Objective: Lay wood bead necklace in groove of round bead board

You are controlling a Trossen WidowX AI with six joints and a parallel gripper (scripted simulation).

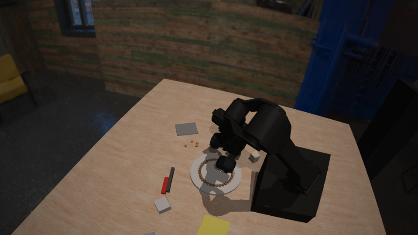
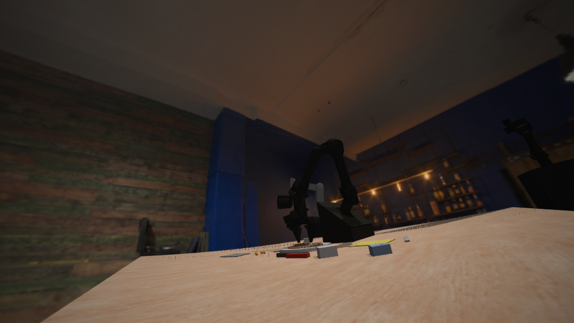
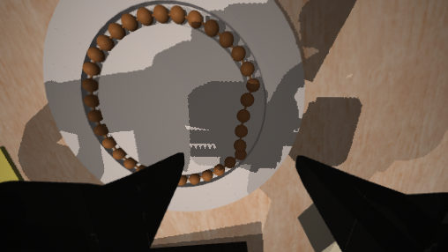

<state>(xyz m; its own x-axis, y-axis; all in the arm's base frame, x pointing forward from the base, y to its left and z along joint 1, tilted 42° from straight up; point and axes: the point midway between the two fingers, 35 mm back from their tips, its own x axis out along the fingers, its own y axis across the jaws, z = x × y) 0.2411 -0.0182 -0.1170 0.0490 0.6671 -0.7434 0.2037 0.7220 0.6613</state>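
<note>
Right now my gripper tip is 5 cm short of the round white bead board, 4 cm to the right of it and 1 cm above it. Round my gripper tip: dark bar: 21 cm ahead, 15 cm to the left, 2 cm below; yellow sheet: 29 cm to the left, 2 cm below; pale cube: 9 cm behind, 7 cm to the right.
</note>
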